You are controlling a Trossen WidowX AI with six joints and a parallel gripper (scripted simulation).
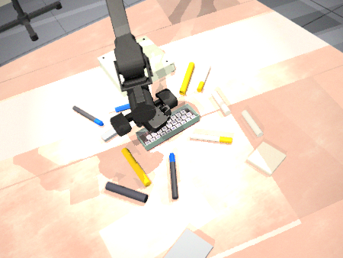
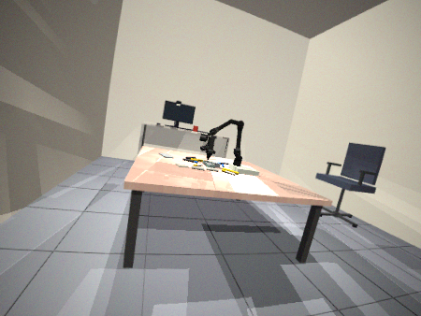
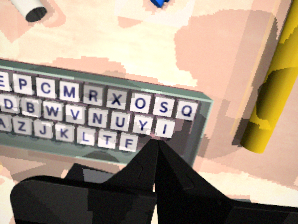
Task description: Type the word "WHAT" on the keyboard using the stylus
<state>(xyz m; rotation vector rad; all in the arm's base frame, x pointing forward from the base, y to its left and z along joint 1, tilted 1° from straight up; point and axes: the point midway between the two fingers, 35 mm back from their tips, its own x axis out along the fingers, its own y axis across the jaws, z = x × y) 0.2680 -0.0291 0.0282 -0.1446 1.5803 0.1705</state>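
The blue stylus lies 160 mm behind my gripper tip, 60 mm to the right of it and 30 mm below it. The rest, counted from my gripper tip: eraser 70 mm behind, 110 mm to the right, 30 mm below; white pad 210 mm ahead, 270 mm to the left, 40 mm below.
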